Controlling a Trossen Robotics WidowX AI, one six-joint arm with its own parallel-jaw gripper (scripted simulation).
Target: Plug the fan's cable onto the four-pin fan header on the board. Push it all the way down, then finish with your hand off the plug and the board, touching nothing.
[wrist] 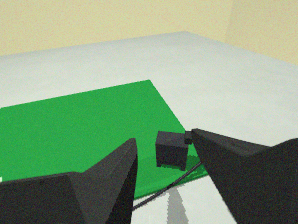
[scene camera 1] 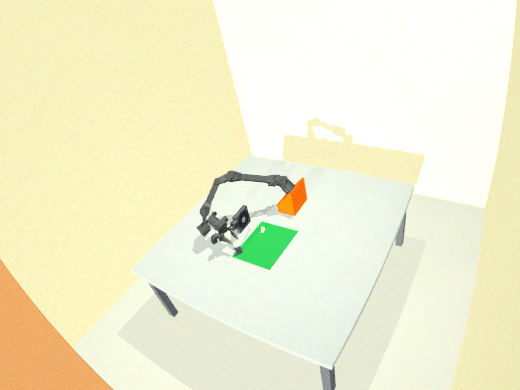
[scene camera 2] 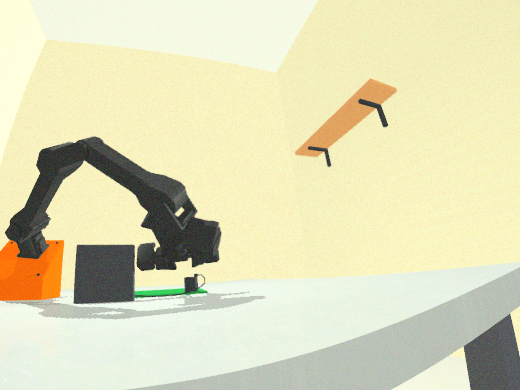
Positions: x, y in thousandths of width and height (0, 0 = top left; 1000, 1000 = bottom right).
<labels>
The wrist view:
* my gripper: 549, 623
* green board: 230, 596
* dark fan plug: 576, 663
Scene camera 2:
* my gripper: 355, 686
</labels>
